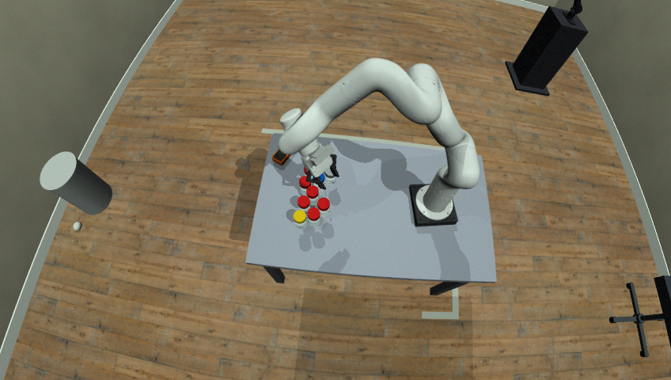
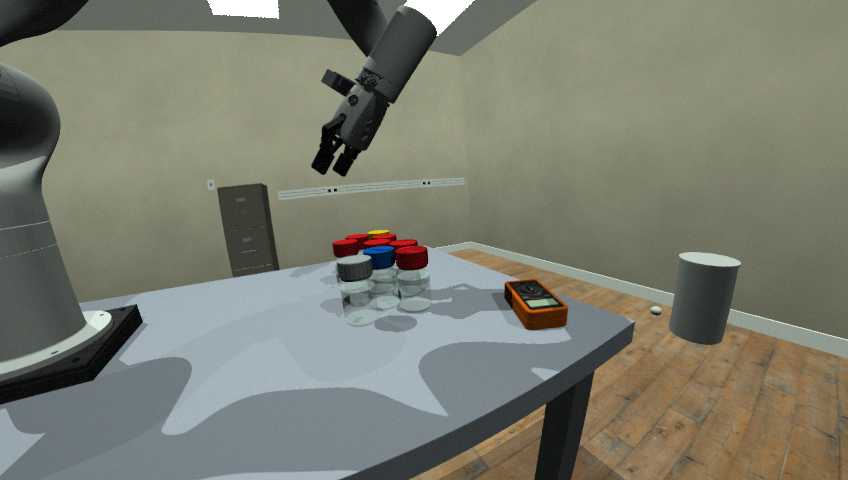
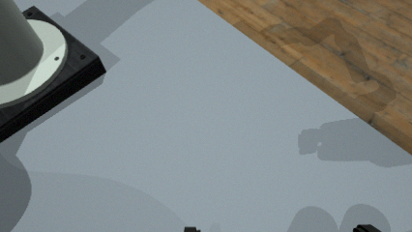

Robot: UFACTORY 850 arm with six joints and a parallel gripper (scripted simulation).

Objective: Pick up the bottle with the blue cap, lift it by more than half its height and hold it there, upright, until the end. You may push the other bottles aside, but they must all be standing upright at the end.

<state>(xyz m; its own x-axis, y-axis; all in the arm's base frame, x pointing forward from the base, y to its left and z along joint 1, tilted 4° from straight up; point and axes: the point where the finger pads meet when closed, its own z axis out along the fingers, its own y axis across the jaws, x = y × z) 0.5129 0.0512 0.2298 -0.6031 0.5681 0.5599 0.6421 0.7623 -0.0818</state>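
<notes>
My hand is 210 mm above the blue-capped bottle, 100 mm to the left of it and 50 mm short of it. Also, from my hand: grey-capped bottle (210 mm below, 130 mm to the right, 10 mm behind); then yellow-capped bottle (210 mm below, 120 mm ahead, 100 mm to the left); then orange multimeter (270 mm to the right, 250 mm below, 240 mm ahead).
</notes>
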